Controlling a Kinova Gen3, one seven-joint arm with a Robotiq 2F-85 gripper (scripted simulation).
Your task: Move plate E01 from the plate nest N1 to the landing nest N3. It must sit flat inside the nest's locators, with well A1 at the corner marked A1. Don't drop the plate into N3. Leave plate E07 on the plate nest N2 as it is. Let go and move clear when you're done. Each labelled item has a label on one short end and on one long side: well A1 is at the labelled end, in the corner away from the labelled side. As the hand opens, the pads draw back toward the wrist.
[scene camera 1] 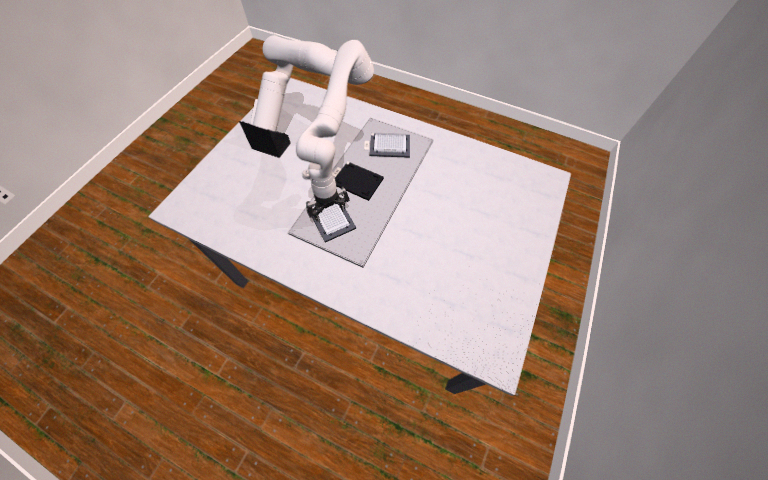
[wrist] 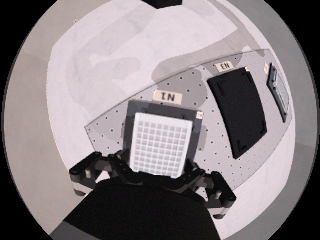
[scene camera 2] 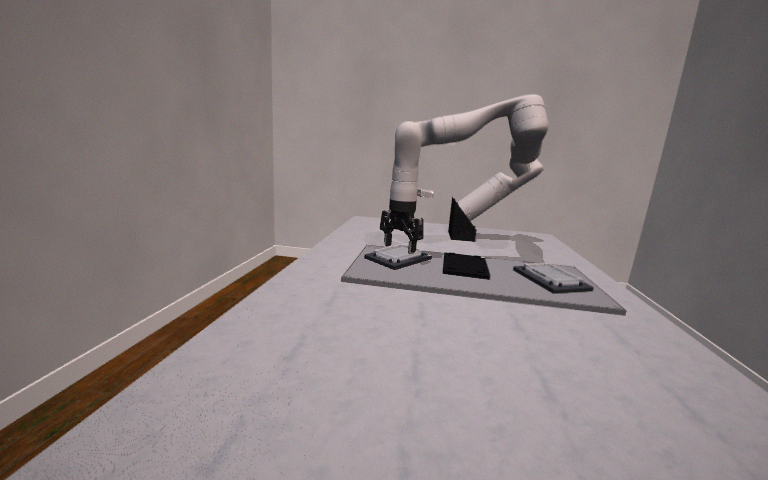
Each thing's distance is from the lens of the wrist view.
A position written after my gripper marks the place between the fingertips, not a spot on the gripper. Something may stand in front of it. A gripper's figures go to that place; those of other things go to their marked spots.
my gripper (wrist: 157,160): 17 cm
landing nest N3 (wrist: 241,109): 22 cm
nest N1 (wrist: 133,106): 18 cm
The marked spots on the nest N1 and the landing nest N3 are 19 cm apart.
